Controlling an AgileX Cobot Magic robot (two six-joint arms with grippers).
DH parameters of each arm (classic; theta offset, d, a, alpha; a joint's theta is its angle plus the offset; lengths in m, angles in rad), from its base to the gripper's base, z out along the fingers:
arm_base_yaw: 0 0.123 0 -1.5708
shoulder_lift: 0.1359 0 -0.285 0
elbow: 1.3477 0 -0.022 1.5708
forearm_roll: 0 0.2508 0 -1.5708
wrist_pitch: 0 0 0.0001 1.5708
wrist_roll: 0 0.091 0 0
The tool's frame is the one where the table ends.
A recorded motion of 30 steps. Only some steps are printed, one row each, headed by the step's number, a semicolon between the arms.
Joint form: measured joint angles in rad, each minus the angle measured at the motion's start. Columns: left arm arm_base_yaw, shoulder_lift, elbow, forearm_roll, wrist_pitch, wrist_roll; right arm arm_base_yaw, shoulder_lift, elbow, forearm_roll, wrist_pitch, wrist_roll.
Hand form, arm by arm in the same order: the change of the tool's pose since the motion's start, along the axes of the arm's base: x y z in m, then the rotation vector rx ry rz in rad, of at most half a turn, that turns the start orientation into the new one. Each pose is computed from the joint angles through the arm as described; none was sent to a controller.
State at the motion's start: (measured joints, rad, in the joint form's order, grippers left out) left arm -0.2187 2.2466 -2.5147 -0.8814 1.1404 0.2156; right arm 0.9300 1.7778 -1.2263 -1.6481 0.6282 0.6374
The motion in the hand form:
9: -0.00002 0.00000 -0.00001 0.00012 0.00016 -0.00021; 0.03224 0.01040 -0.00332 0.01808 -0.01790 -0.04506
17: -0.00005 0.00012 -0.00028 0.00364 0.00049 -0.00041; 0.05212 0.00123 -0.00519 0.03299 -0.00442 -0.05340
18: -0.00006 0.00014 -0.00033 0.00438 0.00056 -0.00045; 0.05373 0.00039 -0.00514 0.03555 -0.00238 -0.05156
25: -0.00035 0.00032 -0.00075 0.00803 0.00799 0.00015; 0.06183 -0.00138 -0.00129 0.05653 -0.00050 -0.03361
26: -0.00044 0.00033 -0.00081 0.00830 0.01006 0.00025; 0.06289 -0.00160 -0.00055 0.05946 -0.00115 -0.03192
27: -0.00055 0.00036 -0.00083 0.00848 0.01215 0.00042; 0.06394 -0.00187 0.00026 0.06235 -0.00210 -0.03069
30: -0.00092 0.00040 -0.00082 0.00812 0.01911 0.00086; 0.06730 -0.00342 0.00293 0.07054 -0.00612 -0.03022
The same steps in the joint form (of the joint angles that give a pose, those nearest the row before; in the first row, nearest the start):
9: 0.0000 0.0000 -0.0001 0.0000 0.0003 0.0000; -0.0459 0.1042 -0.1306 -0.0014 0.0004 -0.0021
17: 0.0000 0.0000 -0.0001 0.0031 0.0021 0.0000; -0.1038 0.1269 -0.1610 -0.0034 -0.0534 -0.0030
18: 0.0000 0.0000 -0.0001 0.0038 0.0024 0.0000; -0.1092 0.1279 -0.1633 -0.0035 -0.0614 -0.0031
25: 0.0000 0.0000 -0.0007 0.0088 0.0081 -0.0072; -0.1332 0.1341 -0.1876 -0.0067 -0.1061 -0.0030
26: 0.0000 0.0000 -0.0008 0.0095 0.0094 -0.0092; -0.1361 0.1349 -0.1914 -0.0072 -0.1109 -0.0030
27: 0.0000 -0.0001 -0.0009 0.0101 0.0106 -0.0113; -0.1390 0.1355 -0.1952 -0.0076 -0.1151 -0.0030
30: 0.0000 -0.0004 -0.0014 0.0114 0.0147 -0.0184; -0.1486 0.1366 -0.2059 -0.0089 -0.1255 -0.0030

